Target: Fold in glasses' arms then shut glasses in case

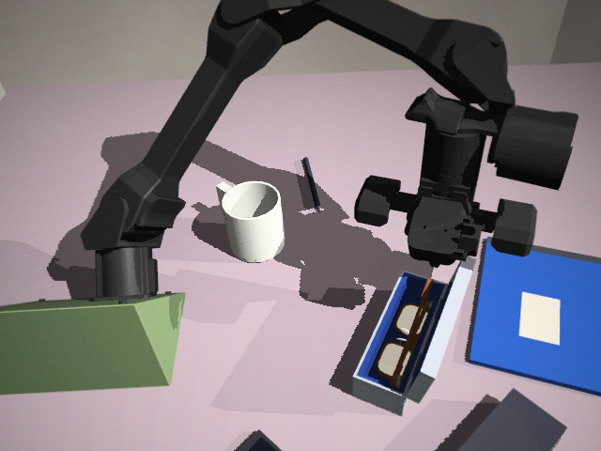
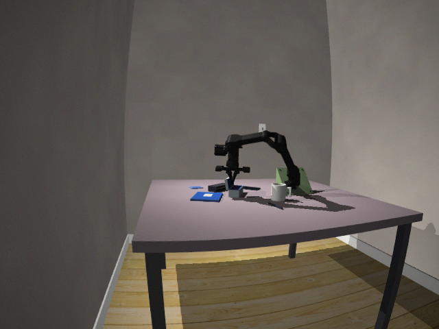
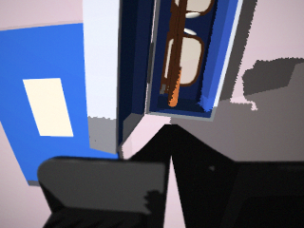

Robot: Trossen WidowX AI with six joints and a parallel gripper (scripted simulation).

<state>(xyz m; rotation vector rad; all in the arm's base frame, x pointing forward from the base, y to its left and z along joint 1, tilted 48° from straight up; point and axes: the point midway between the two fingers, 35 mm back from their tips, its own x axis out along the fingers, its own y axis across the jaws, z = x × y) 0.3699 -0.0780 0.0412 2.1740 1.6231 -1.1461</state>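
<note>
Now: hand 10 mm past the glasses case lid, 90 mm to the left of it and 40 mm above it. Also, from my hand: dark grey box: 220 mm to the right, 90 mm below; white mug: 220 mm behind, 150 mm to the left, 70 mm below; glasses case: 30 mm behind, 70 mm to the right, 60 mm below.
</note>
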